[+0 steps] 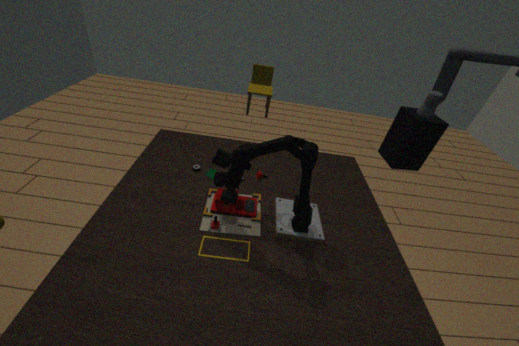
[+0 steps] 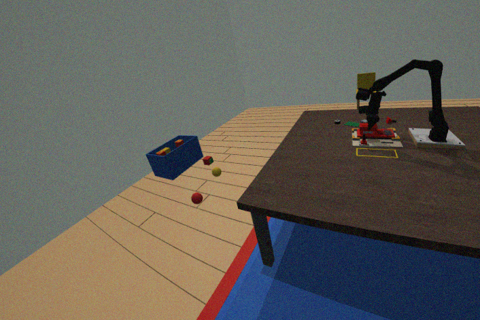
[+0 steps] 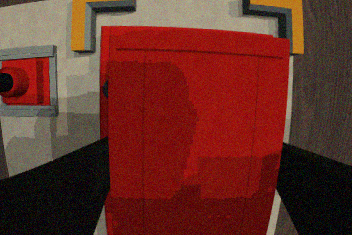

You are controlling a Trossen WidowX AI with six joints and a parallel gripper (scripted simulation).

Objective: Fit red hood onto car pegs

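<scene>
Right now my gripper tip is 5 cm above the grey jig plate, 3 cm past it and 2 cm to the right of it. The rest, counted from my gripper tip: grey piece (22 cm to the right, 5 cm below, 3 cm behind); red hood (1 cm above); green plate (21 cm to the right, 7 cm ahead, 6 cm below).
</scene>
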